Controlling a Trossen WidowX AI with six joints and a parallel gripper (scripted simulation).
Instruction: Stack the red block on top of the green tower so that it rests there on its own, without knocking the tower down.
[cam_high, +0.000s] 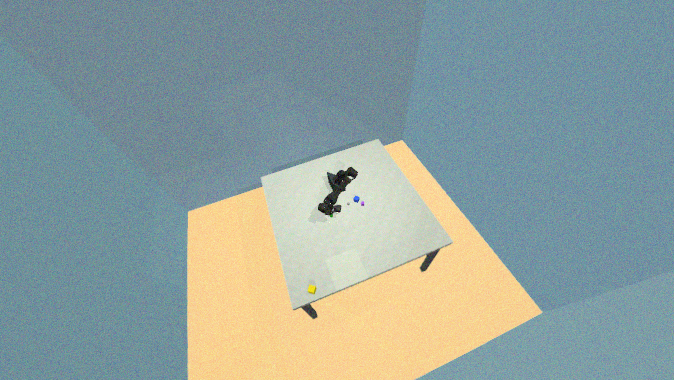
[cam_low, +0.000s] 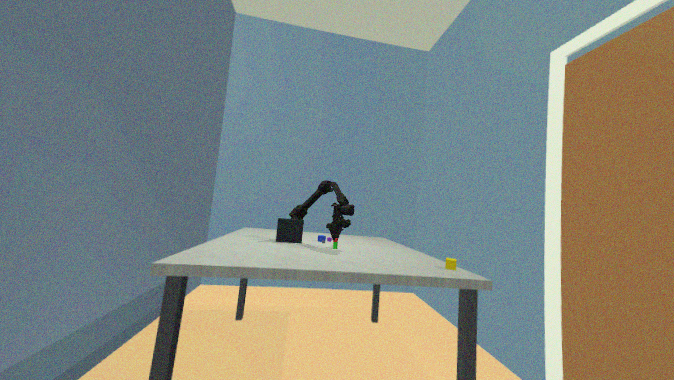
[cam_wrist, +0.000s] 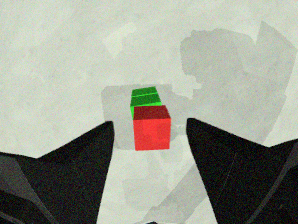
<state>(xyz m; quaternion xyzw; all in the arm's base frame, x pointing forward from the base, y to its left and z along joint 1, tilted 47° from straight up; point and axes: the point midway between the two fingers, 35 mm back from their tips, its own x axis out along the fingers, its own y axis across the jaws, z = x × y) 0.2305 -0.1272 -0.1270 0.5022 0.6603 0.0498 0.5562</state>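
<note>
My gripper tip is now right at the red block. Also, from my gripper tip: small purple block (4 cm ahead, 29 cm to the left, 4 cm below); then blue block (2 cm behind, 27 cm to the left, 3 cm below); then yellow block (48 cm ahead, 40 cm to the right, 3 cm below).
</note>
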